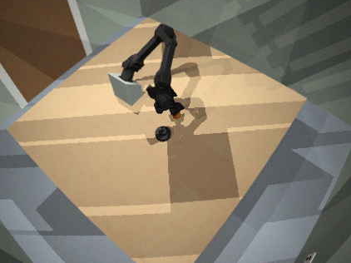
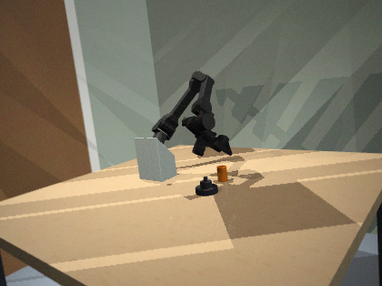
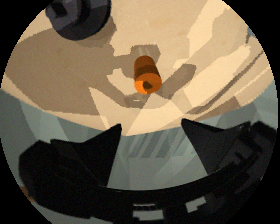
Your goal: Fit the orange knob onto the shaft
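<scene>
My gripper tip is 1 cm past the orange knob, 2 cm to the left of it and 8 cm above it. Also, from my gripper tip: dark round pedestal (3 cm ahead, 16 cm to the right, 8 cm below).
</scene>
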